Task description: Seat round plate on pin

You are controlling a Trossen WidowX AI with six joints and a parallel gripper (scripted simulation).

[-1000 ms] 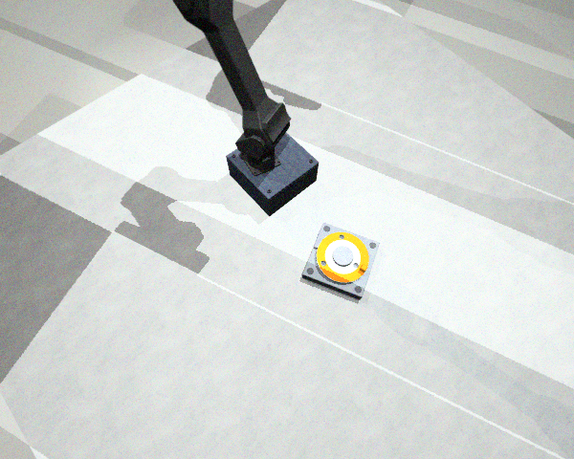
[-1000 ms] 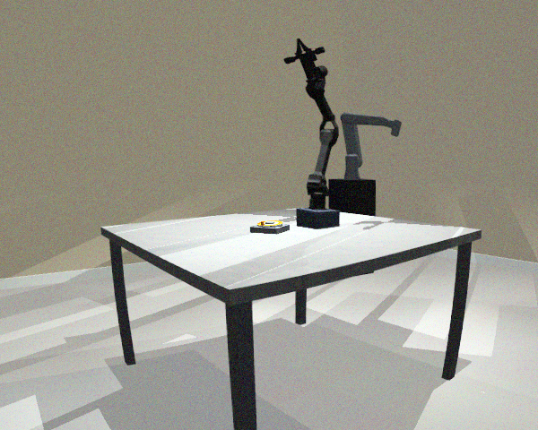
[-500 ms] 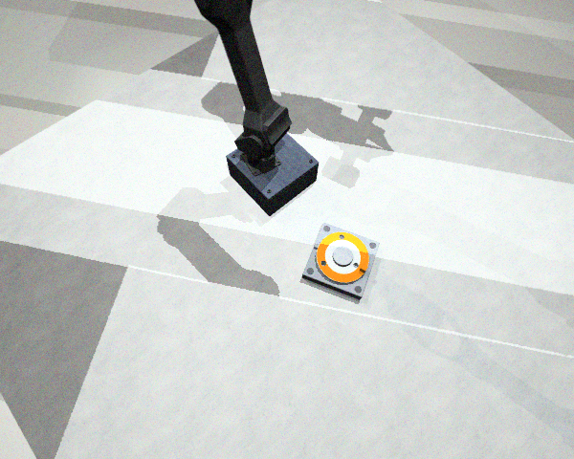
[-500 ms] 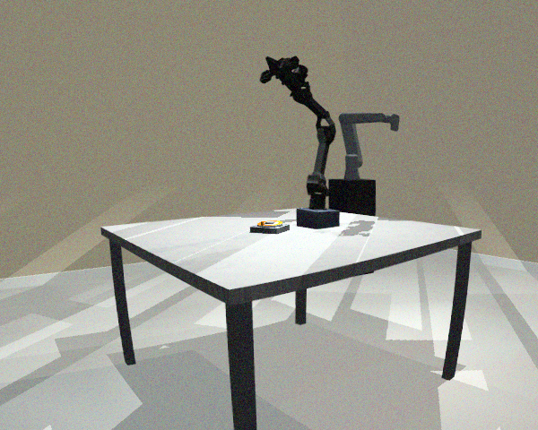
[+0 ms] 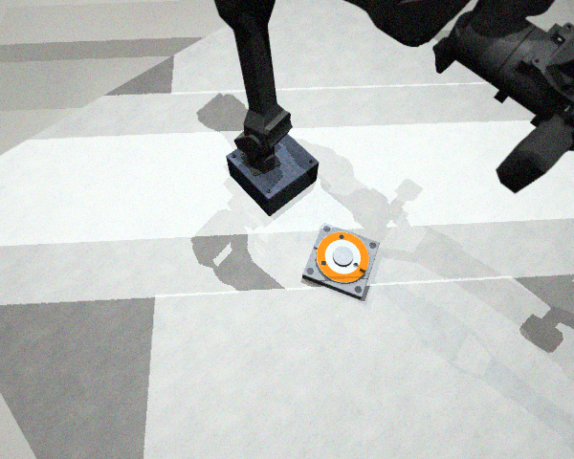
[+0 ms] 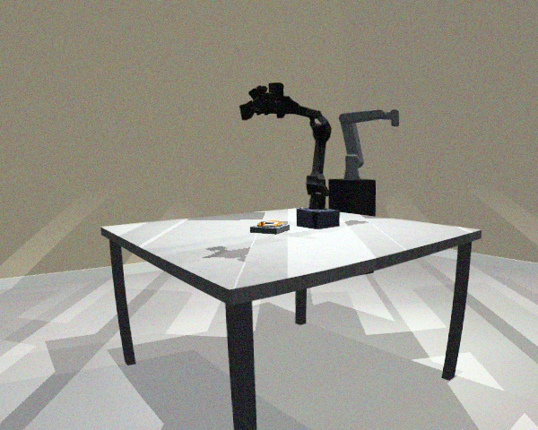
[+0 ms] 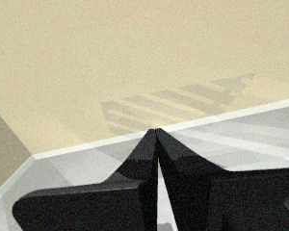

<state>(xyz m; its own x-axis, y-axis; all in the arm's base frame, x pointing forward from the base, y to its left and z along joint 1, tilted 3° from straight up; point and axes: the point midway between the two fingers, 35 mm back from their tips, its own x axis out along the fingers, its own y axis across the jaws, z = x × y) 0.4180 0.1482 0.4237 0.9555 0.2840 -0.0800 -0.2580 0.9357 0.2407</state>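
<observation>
Right now the round plate is 47 cm below my gripper tip, 16 cm behind it and 12 cm to the right of it. Also, from my gripper tip: grey square base: 48 cm below, 18 cm behind, 13 cm to the right.
</observation>
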